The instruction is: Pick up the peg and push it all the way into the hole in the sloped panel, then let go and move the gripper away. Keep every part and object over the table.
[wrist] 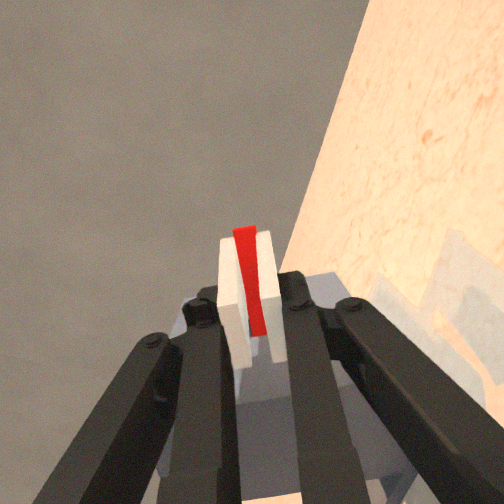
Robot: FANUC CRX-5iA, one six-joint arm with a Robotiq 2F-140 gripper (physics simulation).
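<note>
My gripper (pixel 248 270) is shut on the red peg (pixel 250 280), which is clamped between the two white finger pads and sticks out past their tips. The peg points away from the camera. Below and behind the fingers lies a grey-blue surface (pixel 280 415) that may be the sloped panel; most of it is hidden by the black finger links. No hole is visible in this view.
The tan wood-grain table top (pixel 425 150) fills the right side. Its edge runs diagonally from the top right down to the gripper. The grey floor (pixel 125 150) fills the left side beyond that edge.
</note>
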